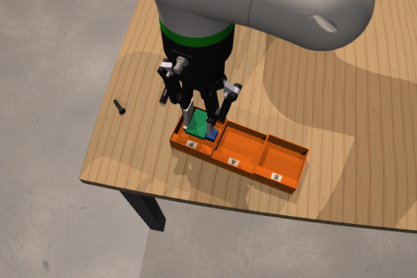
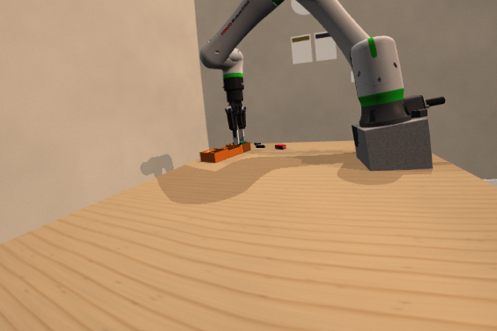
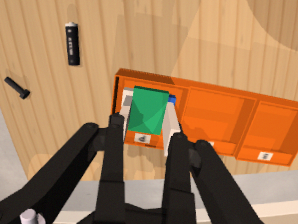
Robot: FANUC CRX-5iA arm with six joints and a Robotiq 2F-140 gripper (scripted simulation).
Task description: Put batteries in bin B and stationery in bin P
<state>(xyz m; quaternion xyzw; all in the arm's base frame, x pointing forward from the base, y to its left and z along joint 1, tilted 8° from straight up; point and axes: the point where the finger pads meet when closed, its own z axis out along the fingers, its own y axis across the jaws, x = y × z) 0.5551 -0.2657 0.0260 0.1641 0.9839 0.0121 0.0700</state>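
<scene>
The white-and-blue eraser lies 10 mm to the right of my hand and 60 mm below it. From my hand the other things lie so: orange bin row 40 mm ahead, 80 mm to the left, 50 mm below; black cylindrical battery 80 mm behind, 80 mm to the right, 60 mm below; green pad 30 mm below.
</scene>
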